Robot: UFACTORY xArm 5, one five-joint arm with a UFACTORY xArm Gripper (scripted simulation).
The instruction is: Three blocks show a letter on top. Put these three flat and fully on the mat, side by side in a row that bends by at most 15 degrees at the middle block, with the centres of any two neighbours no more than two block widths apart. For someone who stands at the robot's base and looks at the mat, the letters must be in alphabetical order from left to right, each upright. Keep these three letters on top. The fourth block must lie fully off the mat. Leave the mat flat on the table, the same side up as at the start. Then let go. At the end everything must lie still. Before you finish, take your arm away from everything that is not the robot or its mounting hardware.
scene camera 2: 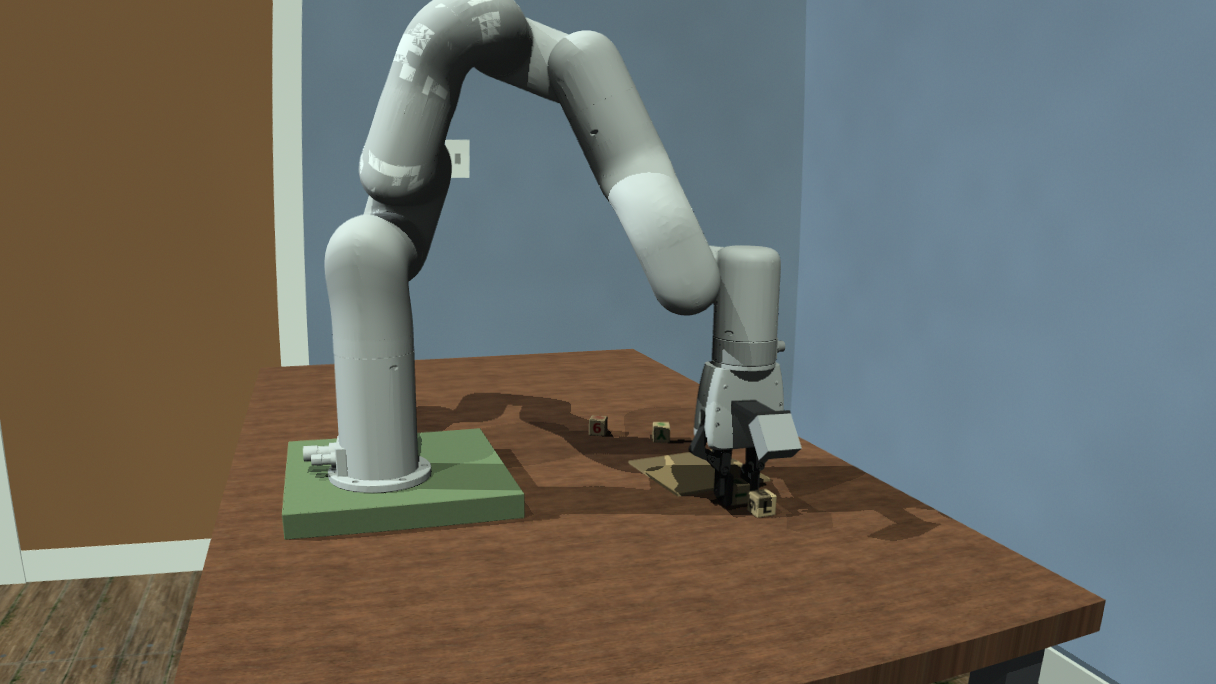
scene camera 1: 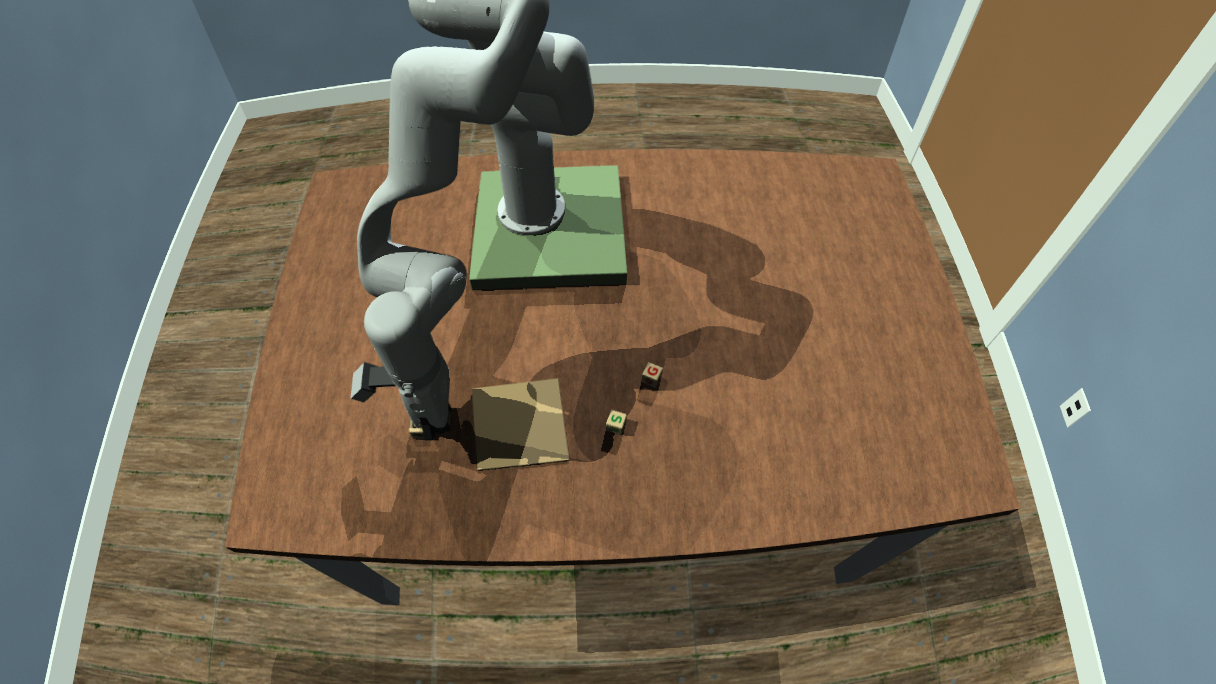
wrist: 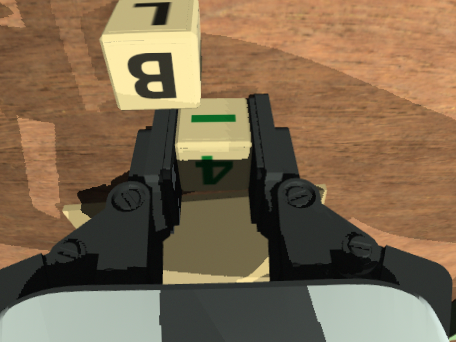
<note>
In view: my gripper (scene camera 2: 735, 500), a cream block (wrist: 213, 143) and a tan mat (scene camera 1: 520, 424).
The tan mat shows as well in scene camera 2 (scene camera 2: 683, 474) and in the wrist view (wrist: 215, 242). My gripper shows as well in scene camera 1 (scene camera 1: 441, 420) and in the wrist view (wrist: 214, 123).
</note>
